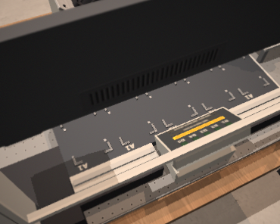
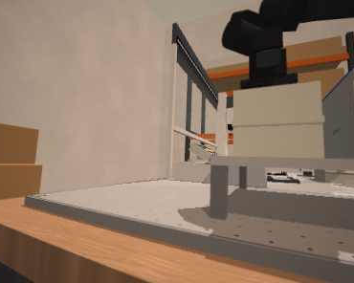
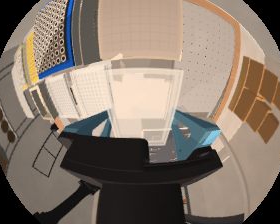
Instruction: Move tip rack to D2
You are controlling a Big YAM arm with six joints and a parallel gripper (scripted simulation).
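Now: hand 20 mm past the beige block, 140 mm to the right of it and 20 mm above it. From my hand the other things lie so: clear rack cover right at my hand; then blue tip rack 120 mm behind, 120 mm to the left, 10 mm below; then shelf 170 mm behind, 50 mm to the left, 80 mm below.
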